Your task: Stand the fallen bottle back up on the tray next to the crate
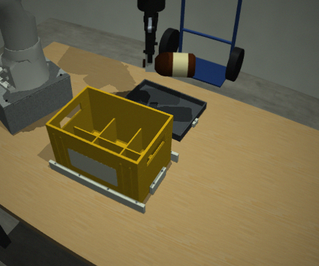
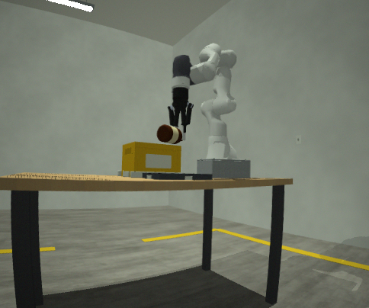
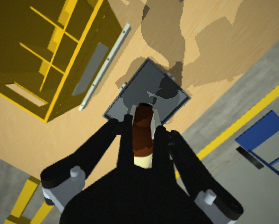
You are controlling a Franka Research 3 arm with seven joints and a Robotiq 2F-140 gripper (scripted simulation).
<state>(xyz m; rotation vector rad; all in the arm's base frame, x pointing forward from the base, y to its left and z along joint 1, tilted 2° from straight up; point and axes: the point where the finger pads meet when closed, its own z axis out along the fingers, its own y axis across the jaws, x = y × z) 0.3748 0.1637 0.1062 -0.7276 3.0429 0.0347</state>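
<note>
Right now my hand is 5 cm short of the bottle, 2 cm to the right of it and 2 cm above it. From my hand the other things lie so: yellow crate (3 cm ahead, 25 cm to the right, 13 cm below); tray (3 cm ahead, 2 cm to the left, 20 cm below).
</note>
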